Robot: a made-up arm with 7 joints. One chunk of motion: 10 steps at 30 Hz.
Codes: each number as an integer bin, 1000 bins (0 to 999) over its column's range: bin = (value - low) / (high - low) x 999, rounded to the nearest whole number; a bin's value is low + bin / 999 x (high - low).
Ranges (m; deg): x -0.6..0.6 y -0.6..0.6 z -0.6..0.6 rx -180..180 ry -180..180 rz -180..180
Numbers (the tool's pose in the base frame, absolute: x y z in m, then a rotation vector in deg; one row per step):
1: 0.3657 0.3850 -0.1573 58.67 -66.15 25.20
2: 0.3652 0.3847 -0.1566 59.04 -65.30 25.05
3: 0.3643 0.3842 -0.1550 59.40 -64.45 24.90
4: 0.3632 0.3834 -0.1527 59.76 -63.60 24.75
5: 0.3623 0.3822 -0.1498 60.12 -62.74 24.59
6: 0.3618 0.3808 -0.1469 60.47 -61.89 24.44
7: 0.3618 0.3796 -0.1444 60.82 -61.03 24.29
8: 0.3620 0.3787 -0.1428 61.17 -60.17 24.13
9: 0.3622 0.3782 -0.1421 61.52 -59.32 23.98
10: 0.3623 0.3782 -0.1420 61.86 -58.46 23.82
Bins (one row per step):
1: 804 820 369 662 316 569
2: 804 820 369 663 318 569
3: 803 819 370 664 321 569
4: 802 819 372 665 323 568
5: 801 818 375 666 325 568
6: 801 817 377 667 328 567
7: 801 816 379 668 330 567
8: 801 815 381 669 333 566
9: 801 814 381 670 335 566
10: 801 814 381 671 337 566

